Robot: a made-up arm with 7 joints. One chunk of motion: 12 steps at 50 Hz.
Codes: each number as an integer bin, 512 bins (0 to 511) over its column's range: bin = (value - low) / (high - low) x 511, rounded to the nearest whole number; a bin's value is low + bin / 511 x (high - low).
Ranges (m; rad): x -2..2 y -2..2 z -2..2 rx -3.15..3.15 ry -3.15..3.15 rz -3.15..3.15
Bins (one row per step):
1: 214 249 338 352 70 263
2: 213 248 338 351 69 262
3: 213 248 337 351 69 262
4: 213 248 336 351 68 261
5: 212 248 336 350 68 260
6: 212 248 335 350 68 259
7: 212 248 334 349 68 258
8: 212 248 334 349 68 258
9: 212 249 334 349 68 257
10: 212 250 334 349 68 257
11: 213 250 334 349 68 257
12: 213 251 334 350 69 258
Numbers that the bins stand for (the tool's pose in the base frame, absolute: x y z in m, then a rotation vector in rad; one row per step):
1: -0.3249 -0.0509 0.6458 1.1897 -2.2870 0.0925
2: -0.3327 -0.0587 0.6458 1.1774 -2.2993 0.0801
3: -0.3327 -0.0587 0.6380 1.1774 -2.2993 0.0801
4: -0.3327 -0.0587 0.6301 1.1774 -2.3116 0.0678
5: -0.3405 -0.0587 0.6301 1.1651 -2.3116 0.0555
6: -0.3405 -0.0587 0.6223 1.1651 -2.3116 0.0432
7: -0.3405 -0.0587 0.6145 1.1527 -2.3116 0.0308
8: -0.3405 -0.0587 0.6145 1.1527 -2.3116 0.0308
9: -0.3405 -0.0509 0.6145 1.1527 -2.3116 0.0185
10: -0.3405 -0.0431 0.6145 1.1527 -2.3116 0.0185
11: -0.3327 -0.0431 0.6145 1.1527 -2.3116 0.0185
12: -0.3327 -0.0352 0.6145 1.1651 -2.2993 0.0308

